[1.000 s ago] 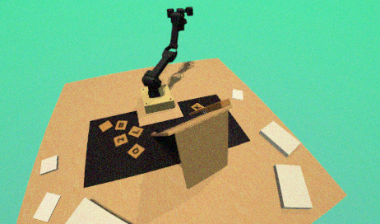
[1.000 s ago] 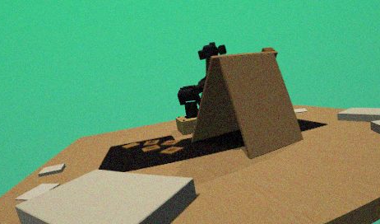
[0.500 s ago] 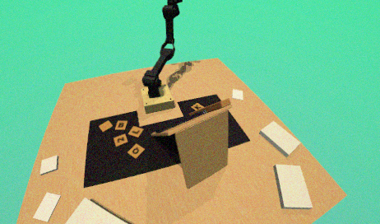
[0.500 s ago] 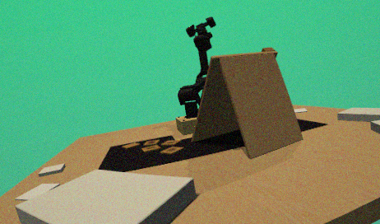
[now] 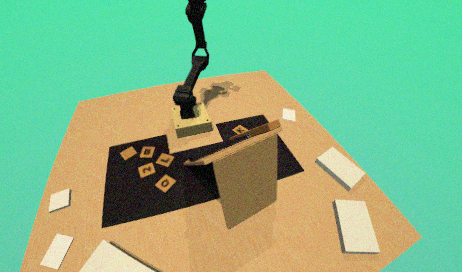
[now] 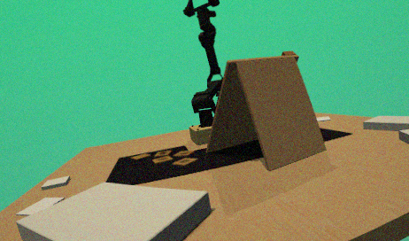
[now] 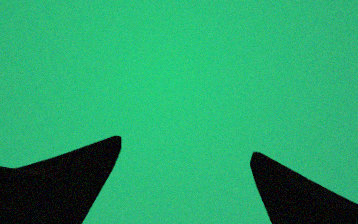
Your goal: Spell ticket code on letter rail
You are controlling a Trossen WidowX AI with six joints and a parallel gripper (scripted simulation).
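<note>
Right now my gripper tip is 500 mm short of the white ticket, 80 mm to the left of it and 630 mm above it. Also, from my gripper tip: black mat: 410 mm ahead, 100 mm to the right, 720 mm below.
</note>
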